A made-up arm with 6 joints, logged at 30 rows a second.
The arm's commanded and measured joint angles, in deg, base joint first. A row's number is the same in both.
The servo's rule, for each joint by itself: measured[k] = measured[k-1] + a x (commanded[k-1-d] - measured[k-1]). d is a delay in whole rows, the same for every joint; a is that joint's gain. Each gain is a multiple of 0.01, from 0.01 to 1. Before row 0 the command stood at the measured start. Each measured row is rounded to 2 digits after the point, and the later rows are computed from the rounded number. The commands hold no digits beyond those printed.
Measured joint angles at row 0:
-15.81 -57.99 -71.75 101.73 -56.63 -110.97
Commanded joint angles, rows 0 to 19:
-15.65 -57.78 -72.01 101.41 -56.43 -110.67
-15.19 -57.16 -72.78 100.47 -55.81 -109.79
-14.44 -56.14 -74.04 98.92 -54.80 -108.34
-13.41 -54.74 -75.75 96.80 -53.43 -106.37
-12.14 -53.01 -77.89 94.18 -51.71 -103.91
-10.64 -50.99 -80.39 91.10 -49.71 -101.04
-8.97 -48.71 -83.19 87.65 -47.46 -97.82
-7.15 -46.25 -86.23 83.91 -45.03 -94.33
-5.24 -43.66 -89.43 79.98 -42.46 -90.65
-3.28 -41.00 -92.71 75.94 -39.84 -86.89
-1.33 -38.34 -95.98 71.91 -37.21 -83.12
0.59 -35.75 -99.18 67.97 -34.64 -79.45
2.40 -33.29 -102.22 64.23 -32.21 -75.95
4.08 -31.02 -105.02 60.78 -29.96 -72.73
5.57 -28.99 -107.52 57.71 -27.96 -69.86
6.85 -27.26 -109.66 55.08 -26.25 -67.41
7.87 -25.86 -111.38 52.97 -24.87 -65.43
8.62 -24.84 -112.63 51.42 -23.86 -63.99
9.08 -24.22 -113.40 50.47 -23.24 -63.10
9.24 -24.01 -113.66 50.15 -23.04 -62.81
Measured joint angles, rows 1 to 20:
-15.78 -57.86 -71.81 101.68 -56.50 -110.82
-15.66 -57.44 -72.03 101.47 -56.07 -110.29
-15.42 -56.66 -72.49 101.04 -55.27 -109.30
-15.02 -55.51 -73.24 100.32 -54.11 -107.81
-14.44 -54.01 -74.31 99.28 -52.60 -105.82
-13.68 -52.20 -75.71 97.89 -50.78 -103.38
-12.74 -50.11 -77.43 96.15 -48.69 -100.54
-11.62 -47.79 -79.45 94.07 -46.38 -97.37
-10.34 -45.31 -81.75 91.67 -43.91 -93.94
-8.93 -42.72 -84.27 89.00 -41.35 -90.34
-7.41 -40.09 -86.96 86.09 -38.74 -86.66
-5.81 -37.49 -89.77 83.01 -36.16 -82.98
-4.17 -34.97 -92.63 79.82 -33.67 -79.39
-2.52 -32.60 -95.48 76.58 -31.33 -75.99
-0.90 -30.43 -98.25 73.37 -29.21 -72.86
0.65 -28.53 -100.87 70.26 -27.35 -70.08
2.09 -26.93 -103.29 67.32 -25.79 -67.71
3.40 -25.68 -105.44 64.62 -24.57 -65.81
4.54 -24.80 -107.27 62.21 -23.73 -64.43
5.48 -24.33 -108.74 60.16 -23.30 -63.60
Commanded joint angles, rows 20 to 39:
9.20 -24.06 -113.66 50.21 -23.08 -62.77
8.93 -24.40 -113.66 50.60 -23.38 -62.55
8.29 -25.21 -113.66 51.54 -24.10 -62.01
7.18 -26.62 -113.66 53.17 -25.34 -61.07
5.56 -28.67 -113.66 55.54 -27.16 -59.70
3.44 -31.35 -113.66 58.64 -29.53 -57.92
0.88 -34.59 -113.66 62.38 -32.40 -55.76
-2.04 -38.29 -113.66 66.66 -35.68 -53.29
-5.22 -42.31 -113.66 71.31 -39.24 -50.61
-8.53 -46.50 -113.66 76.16 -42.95 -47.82
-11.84 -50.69 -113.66 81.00 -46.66 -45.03
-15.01 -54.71 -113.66 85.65 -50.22 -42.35
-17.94 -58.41 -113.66 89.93 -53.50 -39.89
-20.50 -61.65 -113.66 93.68 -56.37 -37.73
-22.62 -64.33 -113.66 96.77 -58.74 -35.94
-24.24 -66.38 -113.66 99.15 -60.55 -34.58
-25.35 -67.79 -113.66 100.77 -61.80 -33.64
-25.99 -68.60 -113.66 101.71 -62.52 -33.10
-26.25 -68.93 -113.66 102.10 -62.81 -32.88
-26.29 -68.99 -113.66 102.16 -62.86 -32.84
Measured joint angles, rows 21 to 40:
6.22 -24.17 -109.87 58.47 -23.16 -63.18
6.76 -24.31 -110.74 57.13 -23.30 -62.86
7.07 -24.85 -111.41 56.18 -23.80 -62.43
7.09 -25.91 -111.93 55.67 -24.77 -61.74
6.78 -27.57 -112.33 55.65 -26.28 -60.70
6.11 -29.84 -112.64 56.16 -28.33 -59.28
5.06 -32.69 -112.87 57.22 -30.89 -57.48
3.64 -36.05 -113.05 58.82 -33.91 -55.34
1.87 -39.81 -113.19 60.94 -37.27 -52.93
-0.21 -43.82 -113.30 63.53 -40.85 -50.32
-2.54 -47.94 -113.38 66.50 -44.51 -47.62
-5.03 -52.00 -113.44 69.76 -48.11 -44.93
-7.61 -55.85 -113.49 73.19 -51.51 -42.36
-10.19 -59.33 -113.53 76.67 -54.57 -40.00
-12.68 -62.33 -113.56 80.09 -57.20 -37.93
-14.99 -64.76 -113.58 83.33 -59.31 -36.22
-17.06 -66.58 -113.60 86.29 -60.88 -34.90
-18.85 -67.79 -113.61 88.91 -61.91 -33.98
-20.33 -68.47 -113.62 91.15 -62.48 -33.42
-21.52 -68.78 -113.63 93.02 -62.72 -33.12

